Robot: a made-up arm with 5 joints. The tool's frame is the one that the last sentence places.
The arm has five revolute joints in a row. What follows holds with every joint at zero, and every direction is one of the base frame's.
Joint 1 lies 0.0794 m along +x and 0.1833 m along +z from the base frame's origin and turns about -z.
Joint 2 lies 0.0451 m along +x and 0.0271 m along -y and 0.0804 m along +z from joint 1 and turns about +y.
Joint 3 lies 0.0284 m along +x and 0.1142 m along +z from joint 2 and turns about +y.
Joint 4 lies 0.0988 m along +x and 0.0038 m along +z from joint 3 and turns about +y.
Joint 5 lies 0.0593 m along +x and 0.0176 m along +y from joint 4 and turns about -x.
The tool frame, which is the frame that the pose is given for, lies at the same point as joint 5; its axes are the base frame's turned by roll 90, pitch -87.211 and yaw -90 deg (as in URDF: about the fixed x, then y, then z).
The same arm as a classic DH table. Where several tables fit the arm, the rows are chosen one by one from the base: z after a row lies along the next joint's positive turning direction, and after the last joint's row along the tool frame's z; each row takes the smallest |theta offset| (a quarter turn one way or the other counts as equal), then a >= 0, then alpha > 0; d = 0 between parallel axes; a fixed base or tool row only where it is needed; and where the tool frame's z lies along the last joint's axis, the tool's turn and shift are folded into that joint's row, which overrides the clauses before.
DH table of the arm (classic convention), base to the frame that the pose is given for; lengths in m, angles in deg. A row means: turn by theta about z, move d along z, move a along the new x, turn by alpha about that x. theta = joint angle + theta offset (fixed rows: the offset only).
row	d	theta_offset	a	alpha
base (fixed)	0	0	0.0794	180
joint 1	-0.2637	0	0.0451	90
joint 2	0	-76.03	0.1177	0
joint 3	0	73.83	0.0989	0
joint 4	-0.0095	-87.8	0	90
joint 5	-0.0593	-2.79	0	0

